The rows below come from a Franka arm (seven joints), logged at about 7 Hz.
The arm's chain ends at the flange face. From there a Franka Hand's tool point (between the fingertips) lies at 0.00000 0.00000 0.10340 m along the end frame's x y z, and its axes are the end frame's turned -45 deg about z.
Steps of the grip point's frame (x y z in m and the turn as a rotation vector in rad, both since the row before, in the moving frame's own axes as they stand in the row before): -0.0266, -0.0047, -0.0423, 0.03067, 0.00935, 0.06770; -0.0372, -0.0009, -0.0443, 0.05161, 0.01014, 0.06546; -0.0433, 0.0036, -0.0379, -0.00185, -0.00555, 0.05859; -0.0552, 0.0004, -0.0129, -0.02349, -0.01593, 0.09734; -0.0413, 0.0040, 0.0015, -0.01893, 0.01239, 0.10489; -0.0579, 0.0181, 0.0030, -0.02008, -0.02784, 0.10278; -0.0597, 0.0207, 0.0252, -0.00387, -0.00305, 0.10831
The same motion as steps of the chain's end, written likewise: -0.0207, 0.0185, -0.0422, 0.02830, -0.01508, 0.06770; -0.0241, 0.0303, -0.0442, 0.04366, -0.02932, 0.06546; -0.0278, 0.0326, -0.0379, -0.00523, -0.00262, 0.05859; -0.0392, 0.0364, -0.0129, -0.02787, 0.00535, 0.09734; -0.0286, 0.0314, 0.0015, -0.00462, 0.02215, 0.10489; -0.0274, 0.0503, 0.0031, -0.03388, -0.00549, 0.10278; -0.0276, 0.0563, 0.0252, -0.00489, 0.00058, 0.10831
